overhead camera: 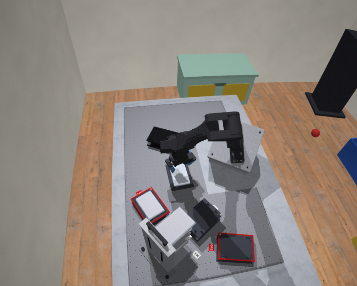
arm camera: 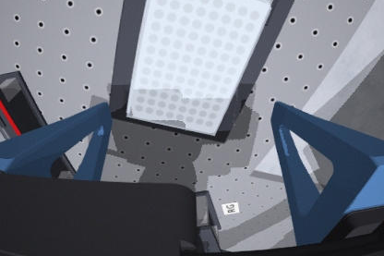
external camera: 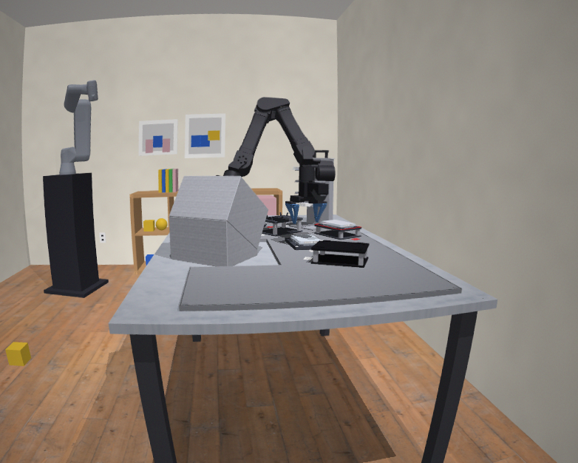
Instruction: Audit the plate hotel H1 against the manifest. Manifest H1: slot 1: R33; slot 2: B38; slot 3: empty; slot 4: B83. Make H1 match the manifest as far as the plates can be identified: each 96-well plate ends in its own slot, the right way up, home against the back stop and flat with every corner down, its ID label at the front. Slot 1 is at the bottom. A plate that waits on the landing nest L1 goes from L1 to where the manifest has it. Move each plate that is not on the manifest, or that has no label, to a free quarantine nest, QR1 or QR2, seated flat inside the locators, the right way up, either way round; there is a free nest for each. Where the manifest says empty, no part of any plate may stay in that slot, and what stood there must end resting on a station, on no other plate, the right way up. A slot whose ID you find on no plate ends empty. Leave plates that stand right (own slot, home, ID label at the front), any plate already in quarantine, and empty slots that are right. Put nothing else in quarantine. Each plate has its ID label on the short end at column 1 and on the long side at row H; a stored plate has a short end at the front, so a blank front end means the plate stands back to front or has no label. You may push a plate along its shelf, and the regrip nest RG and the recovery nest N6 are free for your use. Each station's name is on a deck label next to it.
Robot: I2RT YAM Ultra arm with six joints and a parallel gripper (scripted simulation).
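Right now the flat dark nest N6 is 8 cm below my hand. From my hand the other things lie so: quarantine nest QR1: 13 cm ahead, 20 cm to the left, 5 cm below; black landing nest L1: 11 cm ahead, 24 cm to the right, 4 cm below; deck label N6: 3 cm ahead, 10 cm to the right, 9 cm below.
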